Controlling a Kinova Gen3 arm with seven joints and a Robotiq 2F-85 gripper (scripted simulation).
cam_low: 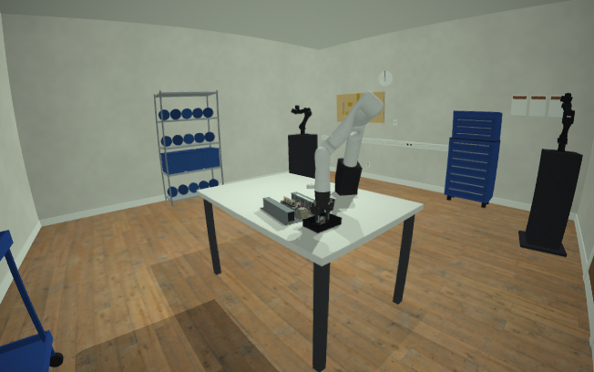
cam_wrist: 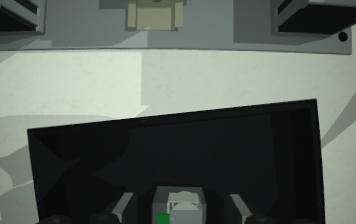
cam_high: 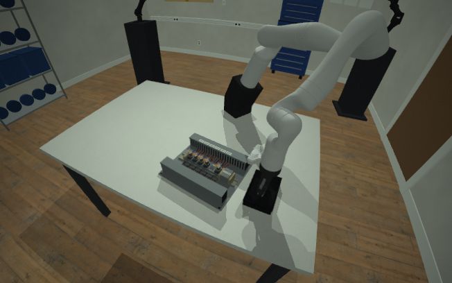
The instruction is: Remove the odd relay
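Now: the relay 10 mm below my hand. From my hand the other things lie so: grey relay panel (250 mm to the right, 60 mm behind, 10 mm below); then black parts tray (20 mm below).
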